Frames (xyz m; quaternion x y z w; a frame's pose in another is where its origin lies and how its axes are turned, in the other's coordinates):
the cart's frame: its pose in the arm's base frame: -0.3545 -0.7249 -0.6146 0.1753 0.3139 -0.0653 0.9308
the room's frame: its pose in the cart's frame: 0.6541 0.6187 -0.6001 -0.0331 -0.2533 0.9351 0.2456
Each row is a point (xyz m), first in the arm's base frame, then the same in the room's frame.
Working: the arm's base frame: its pose in the room's frame: 0.8723 -0.3857 0.8569 -0.2892 0.3205 -0.8204 0.3750

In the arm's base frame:
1: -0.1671 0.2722 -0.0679
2: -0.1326 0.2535 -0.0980
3: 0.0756 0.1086 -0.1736
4: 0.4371 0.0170 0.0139
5: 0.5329 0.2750 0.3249
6: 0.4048 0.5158 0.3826
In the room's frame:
1: 1.0329 -0.3707 0.5730
2: 0.9843 -0.3794 0.5760
3: 0.7531 -0.4484 0.6850
4: 0.6485 -0.7487 0.9553
5: 0.9289 -1.0539 0.9812
6: 1.1443 -1.0928 0.8086

